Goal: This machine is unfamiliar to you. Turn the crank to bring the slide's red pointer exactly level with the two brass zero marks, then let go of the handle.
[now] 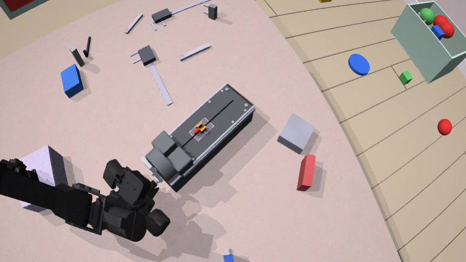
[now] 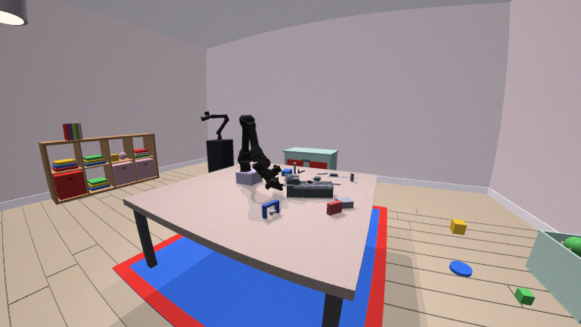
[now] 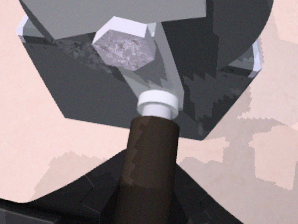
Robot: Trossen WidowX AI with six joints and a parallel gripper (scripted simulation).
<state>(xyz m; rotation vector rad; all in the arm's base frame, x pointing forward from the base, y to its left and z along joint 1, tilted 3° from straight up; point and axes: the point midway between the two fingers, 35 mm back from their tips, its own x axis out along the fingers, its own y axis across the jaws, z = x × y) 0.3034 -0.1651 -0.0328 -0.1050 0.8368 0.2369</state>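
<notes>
My gripper tip is now 20 mm past the dark brown crank handle, 10 mm to the left of it and 30 mm below it. Also, from my gripper tip: red pointer: 140 mm ahead, 50 mm to the left, 50 mm above; red block: 310 mm ahead, 160 mm to the right, 10 mm below; grey block: 350 mm ahead, 60 mm to the right, 10 mm below.
</notes>
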